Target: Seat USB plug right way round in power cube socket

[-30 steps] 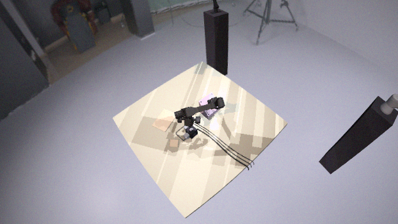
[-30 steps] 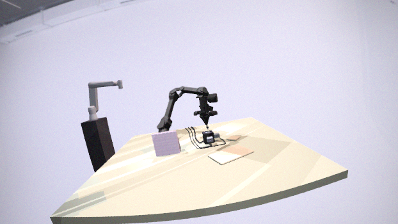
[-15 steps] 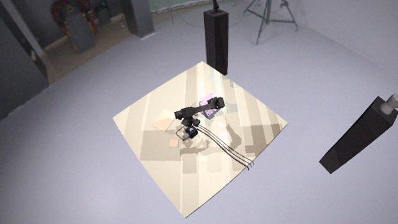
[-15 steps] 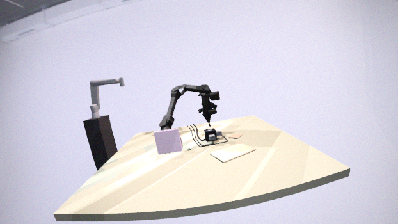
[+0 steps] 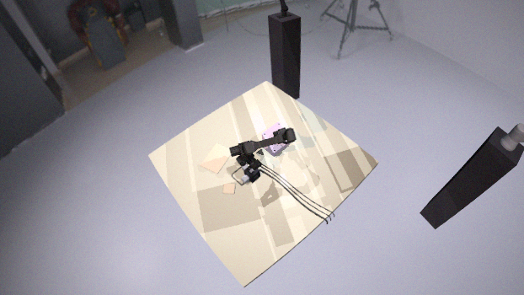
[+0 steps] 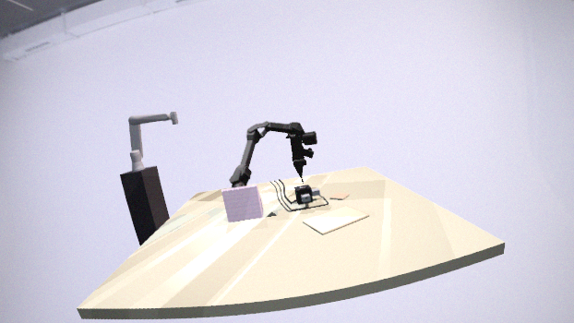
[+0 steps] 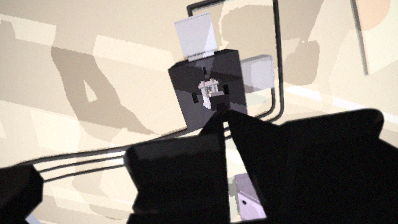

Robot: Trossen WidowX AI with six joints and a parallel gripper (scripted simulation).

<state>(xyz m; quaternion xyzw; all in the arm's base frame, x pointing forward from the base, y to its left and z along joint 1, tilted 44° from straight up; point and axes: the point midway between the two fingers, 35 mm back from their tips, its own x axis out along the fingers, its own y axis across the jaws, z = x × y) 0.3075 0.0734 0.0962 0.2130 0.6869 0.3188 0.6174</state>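
My gripper tip is 2 cm above the silver USB plug.
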